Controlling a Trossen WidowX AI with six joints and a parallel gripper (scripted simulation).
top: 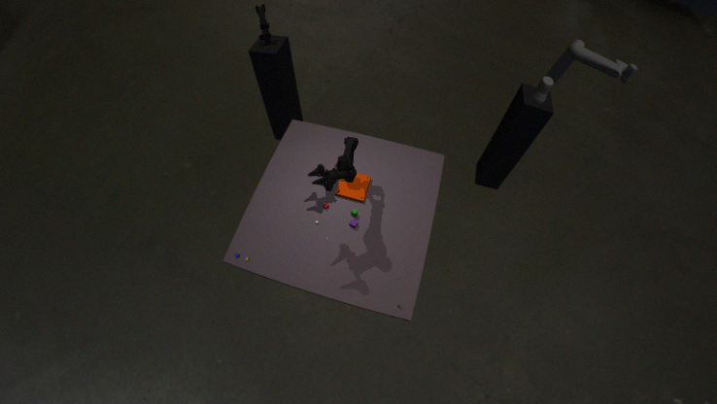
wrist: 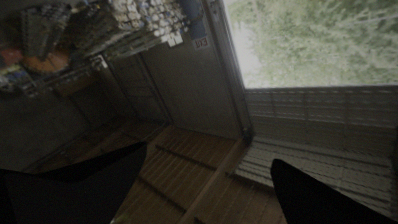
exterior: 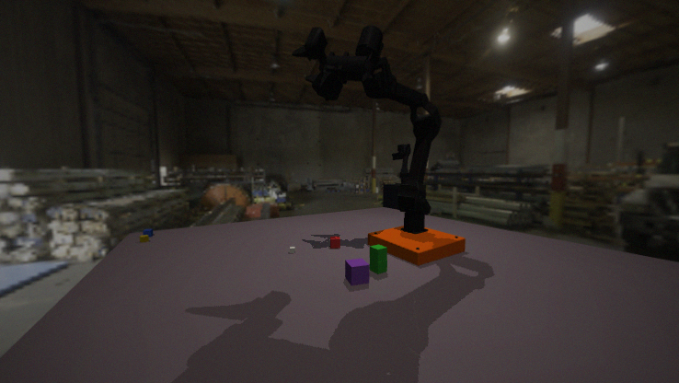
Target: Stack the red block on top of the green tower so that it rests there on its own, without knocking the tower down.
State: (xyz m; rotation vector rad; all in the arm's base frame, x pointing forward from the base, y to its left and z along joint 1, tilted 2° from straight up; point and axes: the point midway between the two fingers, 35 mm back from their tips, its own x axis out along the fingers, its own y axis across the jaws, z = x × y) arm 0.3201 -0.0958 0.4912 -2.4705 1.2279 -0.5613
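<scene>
My gripper tip is now 520 mm above the red block, 110 mm past it and 10 mm to the right of it. The rest, counted from my gripper tip: purple cube: 510 mm below, 240 mm to the left, 30 mm behind; then yellow cube: 520 mm below, 420 mm ahead, 370 mm to the right; then white cube: 520 mm below, 30 mm ahead, 10 mm to the right.
</scene>
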